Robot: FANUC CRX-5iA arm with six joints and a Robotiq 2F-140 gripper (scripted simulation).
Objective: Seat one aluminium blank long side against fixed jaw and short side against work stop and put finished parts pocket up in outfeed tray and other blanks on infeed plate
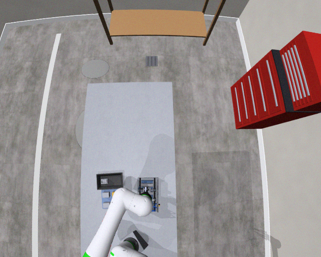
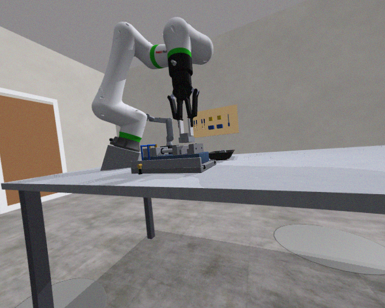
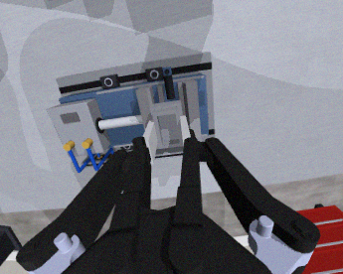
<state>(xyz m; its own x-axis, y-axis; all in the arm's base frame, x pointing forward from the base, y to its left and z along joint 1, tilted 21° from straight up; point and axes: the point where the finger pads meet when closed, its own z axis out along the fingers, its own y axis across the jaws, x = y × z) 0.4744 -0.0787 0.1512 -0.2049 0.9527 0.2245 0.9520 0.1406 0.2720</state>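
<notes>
Now: the black work stop rod 5 cm to the left of my hand and 7 cm below it. Also, from my hand: blue infeed plate 17 cm behind, 29 cm to the left, 16 cm below; hose-end block 15 cm behind, 3 cm to the right, 8 cm below; brass blank 12 cm behind, 26 cm to the left, 14 cm below.
</notes>
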